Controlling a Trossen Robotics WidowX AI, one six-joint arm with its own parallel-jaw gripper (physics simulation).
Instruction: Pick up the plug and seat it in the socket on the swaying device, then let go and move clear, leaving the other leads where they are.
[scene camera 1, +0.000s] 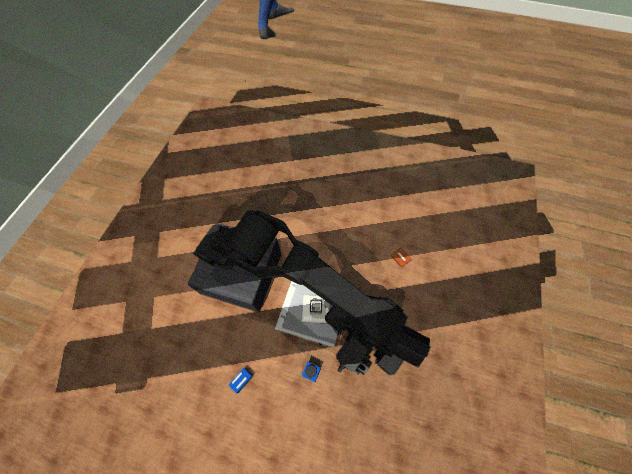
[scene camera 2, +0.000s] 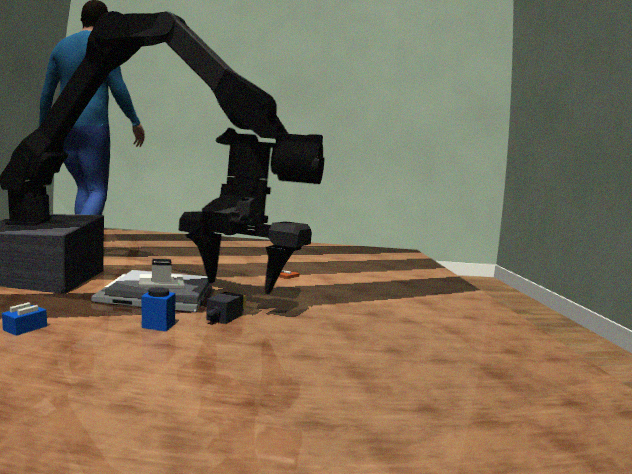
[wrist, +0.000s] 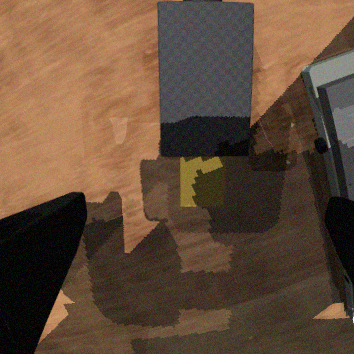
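Observation:
The plug, a dark grey box with a yellow tip, lies on the table beside the device. In the wrist view its yellow tip points down the picture, partly in shadow. My gripper is wide open and empty, pointing down above the table at the plug's yellow end. The device is a white and grey slab. Its upright square socket looks empty. One finger is close to the device's edge in the wrist view.
A blue block with a round black top stands in front of the device. A blue block with two white bars lies farther left. An orange piece lies behind. A person stands beyond the table.

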